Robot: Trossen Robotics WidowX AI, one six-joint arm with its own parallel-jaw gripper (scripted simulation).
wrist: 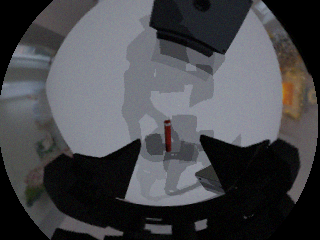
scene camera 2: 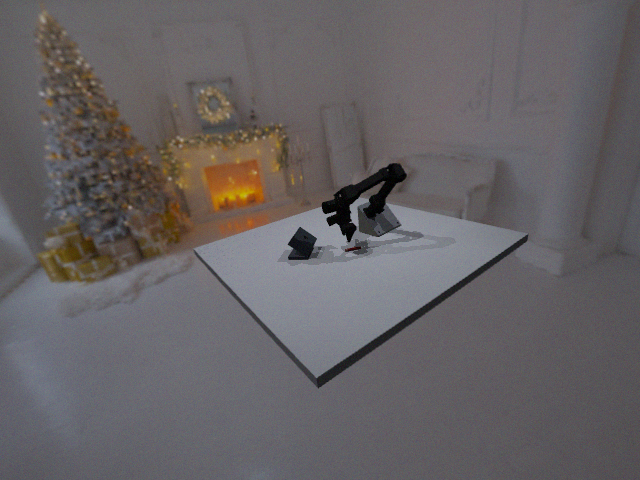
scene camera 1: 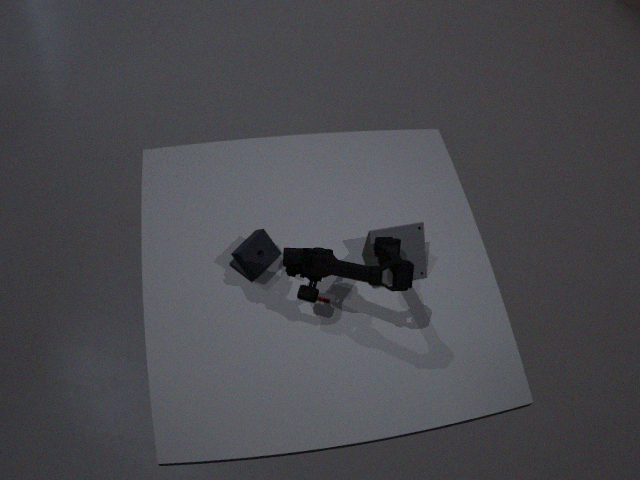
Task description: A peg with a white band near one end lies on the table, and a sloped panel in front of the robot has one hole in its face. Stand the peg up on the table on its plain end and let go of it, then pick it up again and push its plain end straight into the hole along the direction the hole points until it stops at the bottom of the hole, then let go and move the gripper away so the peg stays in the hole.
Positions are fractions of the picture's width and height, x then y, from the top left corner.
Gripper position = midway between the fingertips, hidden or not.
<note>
The gripper (wrist: 0.53, 0.59) is open, holding nothing. Further things: a dark sloped panel (scene camera 1: 0.39, 0.54).
</note>
